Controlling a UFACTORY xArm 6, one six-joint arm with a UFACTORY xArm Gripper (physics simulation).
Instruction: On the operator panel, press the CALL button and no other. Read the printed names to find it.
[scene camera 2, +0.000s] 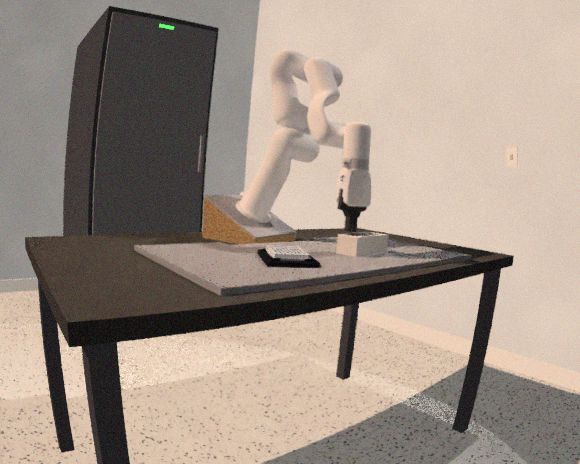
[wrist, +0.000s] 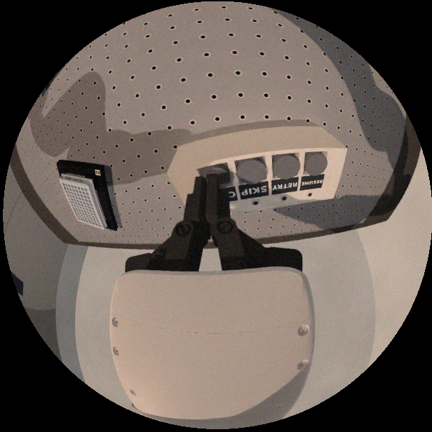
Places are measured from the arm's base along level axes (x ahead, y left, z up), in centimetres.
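Pixels of known places: gripper, fingertip midpoint: (scene camera 2: 350, 231); arm's base, link origin: (scene camera 2: 252, 212).
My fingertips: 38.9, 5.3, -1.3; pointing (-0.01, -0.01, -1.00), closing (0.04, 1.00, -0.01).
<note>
Ahead of a thing's pixels: the offset from my fingertips to its middle, as dx, dy, dz. "spot": to the spot under its first point. Level surfaces: height alone.
The beige operator panel @[+1.0, +5.2, -3.5] (scene camera 2: 372, 246) (wrist: 260, 140) lies on the perforated board. In the wrist view it shows a row of round grey buttons with dark name plates, upside down: SKIP (wrist: 251, 170), RETRY (wrist: 286, 163) and RESUME (wrist: 315, 162). The CALL button (wrist: 217, 169) is at the left end of the row, shaded and partly covered by the fingers. Its plate is mostly hidden; a letter C shows. My gripper (scene camera 2: 351, 231) (wrist: 209, 188) is shut and empty, pointing down, with its tips at the CALL button. Whether the button is pushed down cannot be made out.
A black holder @[spot: +11.2, -23.8, -5.4] (scene camera 2: 315, 264) (wrist: 111, 200) with a white well plate @[+1.7, -24.2, -4.3] (scene camera 2: 287, 253) (wrist: 84, 204) lies on the board @[dz -6.3] (scene camera 2: 220, 285) (wrist: 210, 65), to one side of the panel. The arm's wedge base (scene camera 2: 222, 222) stands at the back of the table @[dz -7.5] (scene camera 2: 115, 300).
</note>
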